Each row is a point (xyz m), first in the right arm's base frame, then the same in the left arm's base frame.
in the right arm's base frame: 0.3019 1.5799 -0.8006
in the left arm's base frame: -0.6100 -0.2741 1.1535
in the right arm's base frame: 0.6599 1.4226 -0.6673
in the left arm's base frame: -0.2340 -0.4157 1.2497
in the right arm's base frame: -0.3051 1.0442 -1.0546
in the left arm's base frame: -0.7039 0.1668 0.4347
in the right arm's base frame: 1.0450 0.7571 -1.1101
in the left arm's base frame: 0.4763 0.1066 1.1500
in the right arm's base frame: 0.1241 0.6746 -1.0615
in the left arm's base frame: -0.1390 0.1976 0.4643
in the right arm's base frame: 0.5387 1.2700 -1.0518
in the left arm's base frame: -0.2395 0.0052 1.1566
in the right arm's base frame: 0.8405 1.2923 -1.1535
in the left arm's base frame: -0.0392 0.0594 1.3993
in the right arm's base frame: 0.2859 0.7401 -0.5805
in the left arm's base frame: -0.0394 -0.3031 0.4996
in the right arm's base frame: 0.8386 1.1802 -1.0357
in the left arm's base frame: 0.0418 -0.0300 1.2903
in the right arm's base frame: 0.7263 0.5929 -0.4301
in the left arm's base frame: 0.3909 -0.4742 0.6538
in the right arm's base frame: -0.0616 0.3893 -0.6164
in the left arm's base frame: -0.0574 -0.1471 0.0301
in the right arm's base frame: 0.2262 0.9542 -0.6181
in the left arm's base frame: -0.2306 -0.3053 0.6191
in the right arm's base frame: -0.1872 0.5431 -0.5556
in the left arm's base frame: -0.2505 -0.2228 0.0389
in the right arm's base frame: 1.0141 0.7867 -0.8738
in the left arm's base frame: 0.4462 -0.1244 1.0917
